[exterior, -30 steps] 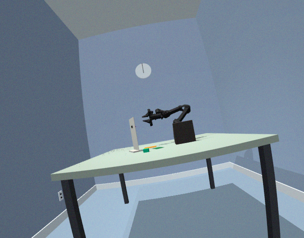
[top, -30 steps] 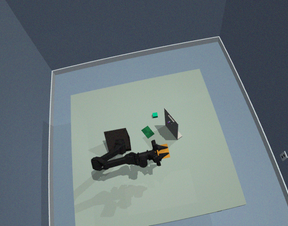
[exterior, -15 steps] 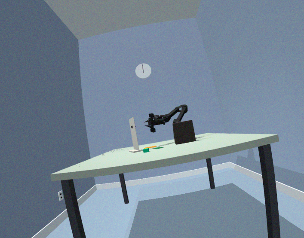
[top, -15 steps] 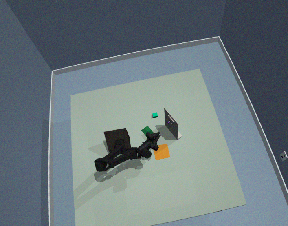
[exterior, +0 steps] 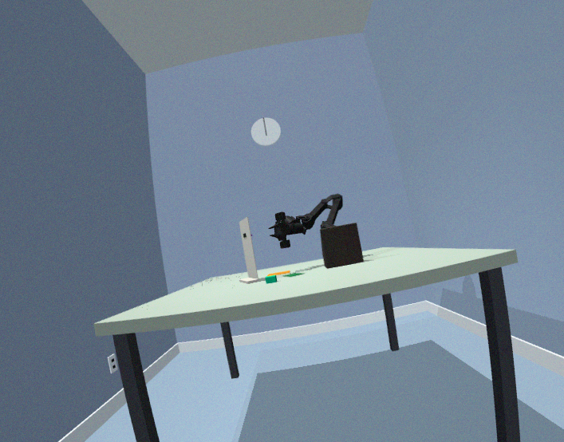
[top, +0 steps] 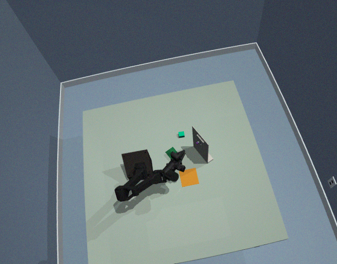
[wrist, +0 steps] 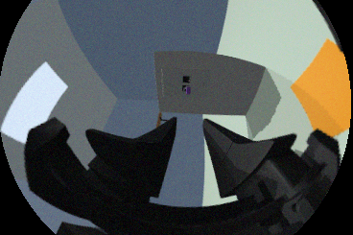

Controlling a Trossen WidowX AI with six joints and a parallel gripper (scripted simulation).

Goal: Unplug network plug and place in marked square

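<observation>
The purple network plug is 100 mm ahead of my gripper tip and 50 mm to the left of it. The rest, counted from my gripper tip: dark green flat patch 220 mm below, 100 mm to the left, 90 mm behind; then orange marked square 220 mm below, 100 mm to the right; then upright grey panel 120 mm ahead, 90 mm below, 60 mm to the left.
</observation>
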